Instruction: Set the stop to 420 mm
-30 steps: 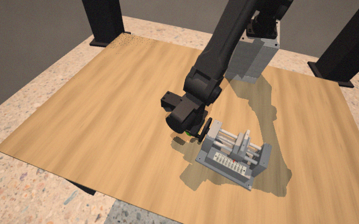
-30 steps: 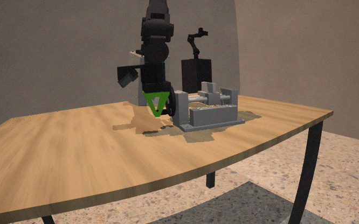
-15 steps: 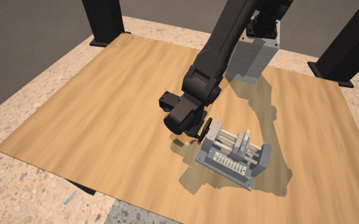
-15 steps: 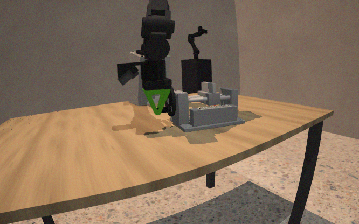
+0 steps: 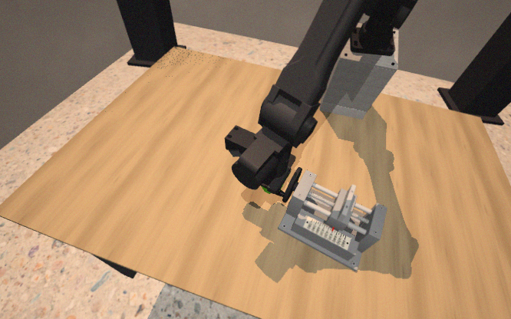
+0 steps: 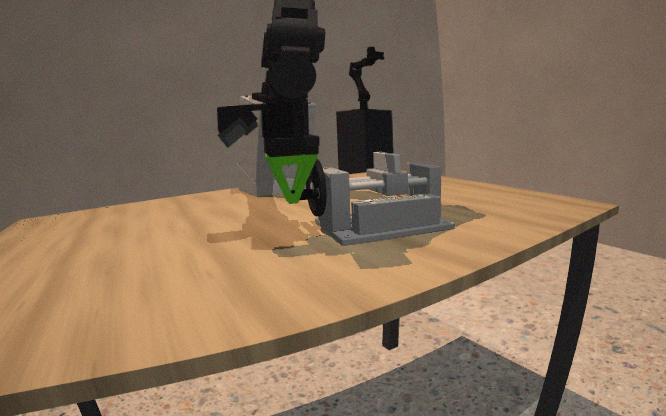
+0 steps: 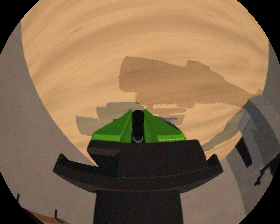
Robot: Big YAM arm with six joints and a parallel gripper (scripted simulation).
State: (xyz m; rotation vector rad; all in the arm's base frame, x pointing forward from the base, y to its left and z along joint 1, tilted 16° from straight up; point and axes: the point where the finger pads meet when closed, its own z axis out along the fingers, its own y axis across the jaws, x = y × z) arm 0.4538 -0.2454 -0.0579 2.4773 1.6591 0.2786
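My gripper is now 30 mm to the right of the black handwheel. Round my hand: sliding stop block 50 mm ahead, 170 mm to the left, 20 mm above.
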